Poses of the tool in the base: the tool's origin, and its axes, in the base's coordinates. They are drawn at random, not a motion.
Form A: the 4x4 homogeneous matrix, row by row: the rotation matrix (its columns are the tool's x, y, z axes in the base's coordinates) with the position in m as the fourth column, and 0 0 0 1 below. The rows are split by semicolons.
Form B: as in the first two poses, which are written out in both.
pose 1, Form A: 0.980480 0.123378 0.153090 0.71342; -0.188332 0.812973 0.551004 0.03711; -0.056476 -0.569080 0.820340 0.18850; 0 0 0 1
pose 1, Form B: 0.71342 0.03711 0.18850 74.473 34.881 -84.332
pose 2, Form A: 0.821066 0.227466 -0.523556 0.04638; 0.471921 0.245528 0.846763 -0.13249; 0.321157 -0.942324 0.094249 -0.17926; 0 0 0 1
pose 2, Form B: 0.04638 -0.13249 -0.17926 121.729 84.592 -108.820
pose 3, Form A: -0.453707 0.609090 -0.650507 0.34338; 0.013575 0.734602 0.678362 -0.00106; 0.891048 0.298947 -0.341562 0.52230; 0 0 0 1
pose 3, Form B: 0.34338 -0.00106 0.52230 133.799 109.972 161.453
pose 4, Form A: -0.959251 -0.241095 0.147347 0.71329; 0.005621 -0.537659 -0.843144 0.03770; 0.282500 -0.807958 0.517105 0.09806; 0 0 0 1
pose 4, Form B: 0.71329 0.03770 0.09806 -80.087 58.862 -109.272
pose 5, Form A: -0.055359 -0.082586 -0.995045 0.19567; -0.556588 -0.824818 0.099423 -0.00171; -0.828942 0.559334 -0.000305 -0.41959; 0 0 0 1
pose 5, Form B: 0.19567 -0.00171 -0.41959 174.294 90.017 34.010
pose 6, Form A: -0.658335 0.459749 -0.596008 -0.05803; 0.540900 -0.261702 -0.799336 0.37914; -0.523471 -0.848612 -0.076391 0.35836; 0 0 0 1
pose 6, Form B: -0.05803 0.37914 0.35836 -126.709 94.381 -58.331
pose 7, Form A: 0.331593 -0.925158 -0.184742 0.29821; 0.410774 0.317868 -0.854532 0.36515; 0.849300 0.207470 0.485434 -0.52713; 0 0 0 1
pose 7, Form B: 0.29821 0.36515 -0.52713 -102.199 60.959 166.272
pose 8, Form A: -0.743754 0.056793 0.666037 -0.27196; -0.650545 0.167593 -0.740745 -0.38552; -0.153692 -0.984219 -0.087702 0.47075; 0 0 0 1
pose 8, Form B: -0.27196 -0.38552 0.47075 -48.040 95.031 -81.125
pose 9, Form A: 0.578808 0.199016 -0.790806 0.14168; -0.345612 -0.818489 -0.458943 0.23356; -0.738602 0.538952 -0.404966 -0.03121; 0 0 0 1
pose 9, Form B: 0.14168 0.23356 -0.03121 -149.871 113.889 36.118
